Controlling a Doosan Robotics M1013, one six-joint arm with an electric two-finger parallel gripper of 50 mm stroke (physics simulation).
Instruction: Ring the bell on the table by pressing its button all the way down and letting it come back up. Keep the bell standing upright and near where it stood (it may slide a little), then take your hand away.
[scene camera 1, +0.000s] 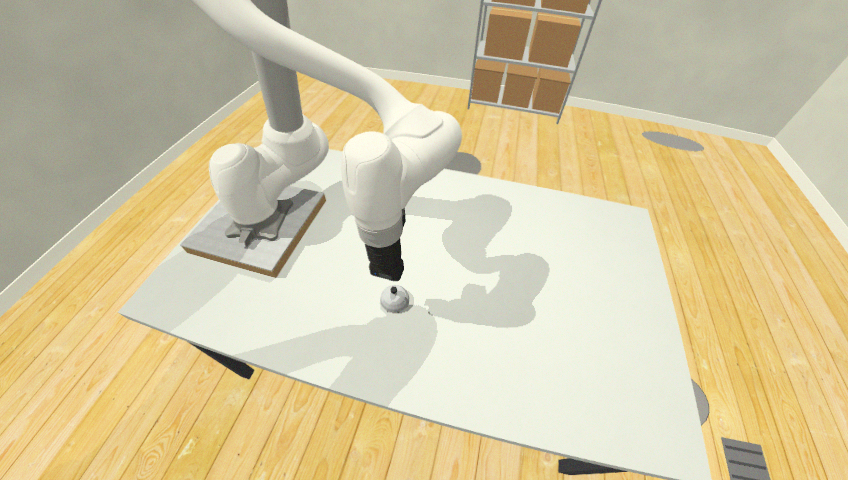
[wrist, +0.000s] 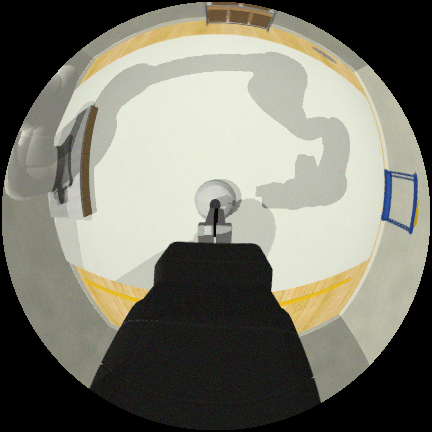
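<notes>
A silver dome bell stands upright on the white table. Its small black button sticks up from the top of the dome. My gripper is shut with nothing between its fingers. It points down above the bell, and in the scene view a gap shows between the black gripper body and the button. In the wrist view the fingertips overlap the near side of the dome, just below the button. The fingertips are hard to make out in the scene view.
The arm's base stands on a grey-topped wooden board at the left of the table. Arm shadows fall on the table beside the bell. A shelf rack with brown boxes stands beyond the far edge. A blue frame shows at the right.
</notes>
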